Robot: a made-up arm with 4 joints. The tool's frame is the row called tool.
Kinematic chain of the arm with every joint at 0, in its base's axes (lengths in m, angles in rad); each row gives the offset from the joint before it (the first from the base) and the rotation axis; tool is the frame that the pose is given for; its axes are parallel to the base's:
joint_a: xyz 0 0 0.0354 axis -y
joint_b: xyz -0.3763 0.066 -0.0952 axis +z
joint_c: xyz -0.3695 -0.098 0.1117 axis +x
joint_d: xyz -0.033 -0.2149 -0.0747 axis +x
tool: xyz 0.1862 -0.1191 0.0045
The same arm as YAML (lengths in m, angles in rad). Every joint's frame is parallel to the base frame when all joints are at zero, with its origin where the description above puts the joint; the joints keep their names.
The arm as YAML. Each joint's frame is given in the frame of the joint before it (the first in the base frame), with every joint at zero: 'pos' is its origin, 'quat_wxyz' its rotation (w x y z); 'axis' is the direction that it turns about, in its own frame. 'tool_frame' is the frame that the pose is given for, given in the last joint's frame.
length_unit: m
angle_unit: rad
joints:
  - joint: joint_a
    pos: [0.0, 0.0, 0.0354]
    quat_wxyz: [1.0, 0.0, 0.0, 0.0]
    axis: "-y"
  - joint: joint_b
    pos: [-0.3763, 0.066, -0.0952]
    quat_wxyz: [1.0, 0.0, 0.0, 0.0]
    axis: "+z"
  - joint: joint_c
    pos: [-0.3695, -0.098, 0.1117]
    quat_wxyz: [1.0, 0.0, 0.0, 0.0]
    axis: "+x"
  - joint: joint_d
    pos: [-0.033, -0.2149, -0.0747]
    quat_wxyz: [1.0, 0.0, 0.0, 0.0]
    axis: "+x"
tool_frame:
  pos: [0.1862, -0.1191, 0.0045]
  quat_wxyz: [1.0, 0.0, 0.0, 0.0]

